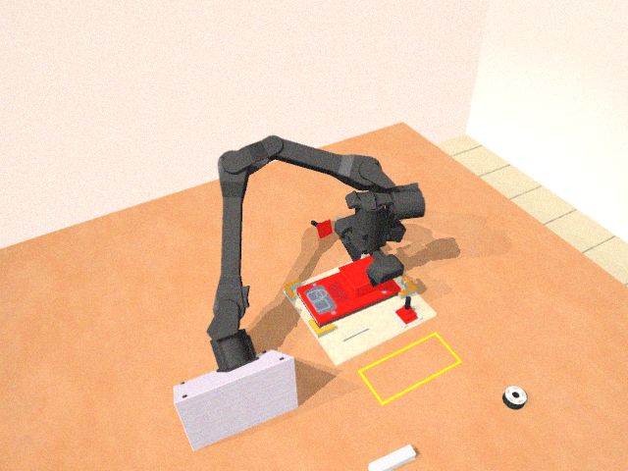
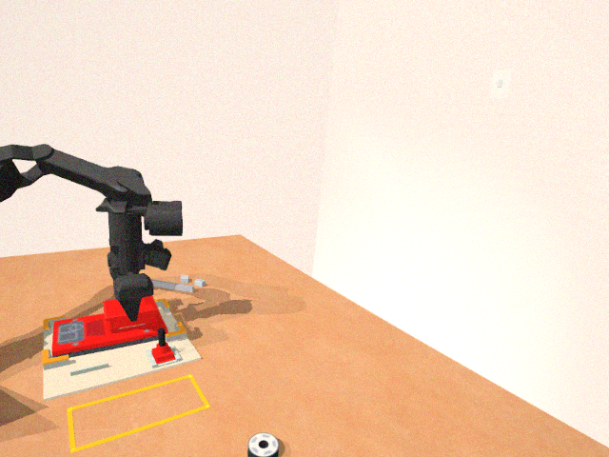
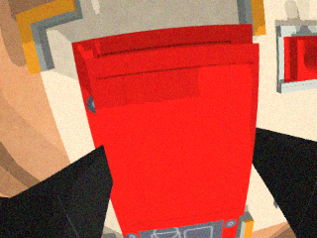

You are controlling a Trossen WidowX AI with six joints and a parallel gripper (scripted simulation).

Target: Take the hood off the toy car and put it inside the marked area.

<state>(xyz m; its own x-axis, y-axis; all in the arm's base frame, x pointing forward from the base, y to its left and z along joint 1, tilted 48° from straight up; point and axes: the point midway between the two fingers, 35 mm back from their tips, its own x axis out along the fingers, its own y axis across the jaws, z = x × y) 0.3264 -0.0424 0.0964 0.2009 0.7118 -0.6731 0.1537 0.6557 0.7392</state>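
Now: the pale baseplate 3 cm below my gripper tip, 3 cm behind it and 1 cm to the right of it. The rest, counted from my gripper tip: white wheel: 38 cm to the right, 4 cm below, 4 cm ahead; red hood: 1 cm above; white bar: 17 cm to the left, 14 cm ahead, 4 cm below.
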